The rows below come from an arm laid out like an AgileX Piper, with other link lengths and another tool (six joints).
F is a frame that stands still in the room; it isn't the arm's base.
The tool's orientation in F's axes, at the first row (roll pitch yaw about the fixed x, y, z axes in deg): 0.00 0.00 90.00
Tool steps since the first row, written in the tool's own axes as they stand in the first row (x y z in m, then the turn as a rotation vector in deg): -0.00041 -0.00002 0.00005 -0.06 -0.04 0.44; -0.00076 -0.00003 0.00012 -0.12 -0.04 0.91; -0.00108 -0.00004 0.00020 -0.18 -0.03 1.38; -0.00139 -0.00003 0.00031 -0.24 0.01 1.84; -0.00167 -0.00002 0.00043 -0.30 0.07 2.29; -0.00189 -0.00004 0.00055 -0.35 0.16 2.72; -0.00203 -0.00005 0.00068 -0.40 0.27 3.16; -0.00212 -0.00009 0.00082 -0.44 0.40 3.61; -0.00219 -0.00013 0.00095 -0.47 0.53 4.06; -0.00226 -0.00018 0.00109 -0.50 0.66 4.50
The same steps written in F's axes. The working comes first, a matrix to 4 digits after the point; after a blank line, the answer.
The tool's axes in the first row as the columns of a matrix, in F's axes (used below as rounded here):
0.0000 -1.0000 0.0000
1.0000 0.0000 0.0000
0.0000 0.0000 1.0000

0.00002 -0.00041 0.00005 0.04 -0.06 0.44; 0.00003 -0.00076 0.00012 0.04 -0.12 0.91; 0.00004 -0.00108 0.00020 0.03 -0.18 1.38; 0.00003 -0.00139 0.00031 -0.01 -0.24 1.84; 0.00002 -0.00167 0.00043 -0.07 -0.30 2.29; 0.00004 -0.00189 0.00055 -0.16 -0.35 2.72; 0.00005 -0.00203 0.00068 -0.27 -0.40 3.16; 0.00009 -0.00212 0.00082 -0.40 -0.44 3.61; 0.00013 -0.00219 0.00095 -0.53 -0.47 4.06; 0.00018 -0.00226 0.00109 -0.66 -0.50 4.50
